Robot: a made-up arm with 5 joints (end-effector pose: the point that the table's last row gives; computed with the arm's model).
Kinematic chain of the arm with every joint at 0, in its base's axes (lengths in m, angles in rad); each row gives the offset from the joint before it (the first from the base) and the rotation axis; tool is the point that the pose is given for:
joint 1: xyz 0 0 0.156 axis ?
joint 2: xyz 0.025 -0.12 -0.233 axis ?
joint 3: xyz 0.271 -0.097 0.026 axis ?
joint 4: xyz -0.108 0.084 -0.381 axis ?
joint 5: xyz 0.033 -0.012 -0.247 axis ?
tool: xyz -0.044 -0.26 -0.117
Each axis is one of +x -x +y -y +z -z.
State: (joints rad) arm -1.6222 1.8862 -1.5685 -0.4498 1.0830
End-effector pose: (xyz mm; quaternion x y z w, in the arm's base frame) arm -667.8 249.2 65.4 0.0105 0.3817 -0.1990 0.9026
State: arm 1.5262 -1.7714 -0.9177 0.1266 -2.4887
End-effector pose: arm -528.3 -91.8 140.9 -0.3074 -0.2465 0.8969 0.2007
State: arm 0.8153 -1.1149 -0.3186 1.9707 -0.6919
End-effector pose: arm -55.4 -178.6 46.2 0.7792 -0.4141 0.4333 0.1831
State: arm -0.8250 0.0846 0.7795 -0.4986 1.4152
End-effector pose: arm 319.3 147.7 -837.0 0.6136 -0.2953 0.3908 0.6193
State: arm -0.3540 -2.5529 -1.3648 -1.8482 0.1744
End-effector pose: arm 901.8 -192.1 293.7 -0.1302 -0.6035 0.5071 0.6013
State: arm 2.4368 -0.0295 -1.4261 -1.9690 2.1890
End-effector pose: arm -666.5 -275.6 -596.6 0.6033 0.1916 -0.0275 0.7737
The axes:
joint 1: -z
joint 2: +x
joint 3: +z
joint 4: -x
joint 5: -y

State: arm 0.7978 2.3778 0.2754 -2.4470 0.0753
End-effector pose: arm -128.0 -189.9 365.1 -0.6251 0.2282 -0.3901 0.6364
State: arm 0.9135 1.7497 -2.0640 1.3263 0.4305
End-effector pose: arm 44.3 1.8 76.7 0.4115 0.6122 -0.3423 0.5820
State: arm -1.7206 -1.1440 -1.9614 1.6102 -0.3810
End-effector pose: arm 103.3 147.9 -236.4 -0.4081 -0.1543 -0.5330 0.7250
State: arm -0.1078 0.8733 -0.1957 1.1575 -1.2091
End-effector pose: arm 67.6 -152.2 -442.6 -0.1204 0.6227 -0.0812 0.7689
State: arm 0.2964 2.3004 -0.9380 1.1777 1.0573
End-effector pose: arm 100.9 236.3 -144.3 0.4439 -0.0623 -0.3017 0.8415
